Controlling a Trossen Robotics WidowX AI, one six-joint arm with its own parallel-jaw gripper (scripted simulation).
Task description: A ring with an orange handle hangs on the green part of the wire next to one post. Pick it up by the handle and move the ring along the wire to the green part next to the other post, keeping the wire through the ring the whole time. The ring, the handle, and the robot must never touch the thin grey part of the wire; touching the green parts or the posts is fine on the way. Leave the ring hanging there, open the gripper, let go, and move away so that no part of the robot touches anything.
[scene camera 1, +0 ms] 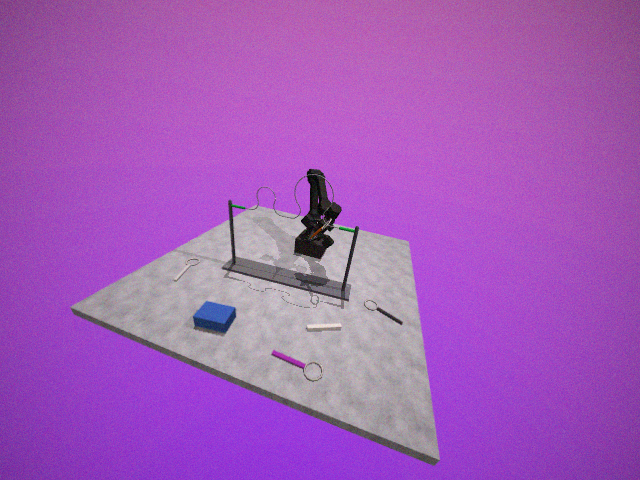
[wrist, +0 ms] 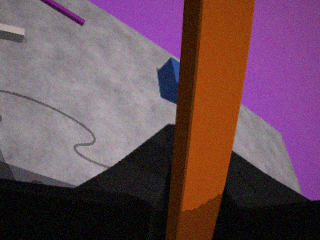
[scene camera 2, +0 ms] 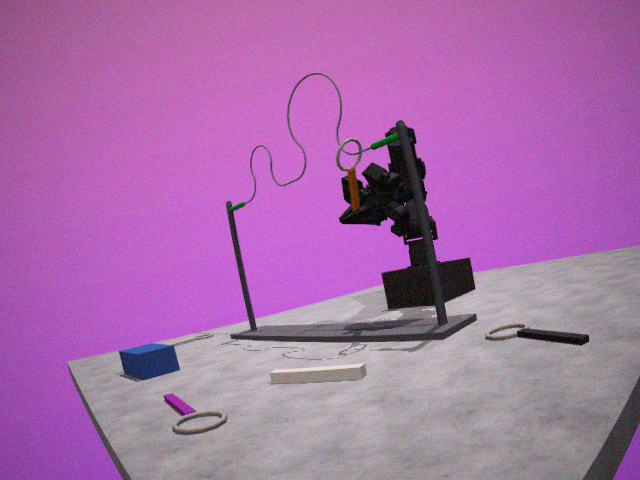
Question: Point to a white bar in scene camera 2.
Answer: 351, 371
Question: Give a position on a blue block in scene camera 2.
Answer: At 151, 360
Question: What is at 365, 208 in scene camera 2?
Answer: My gripper.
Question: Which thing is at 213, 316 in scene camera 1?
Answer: A blue block.
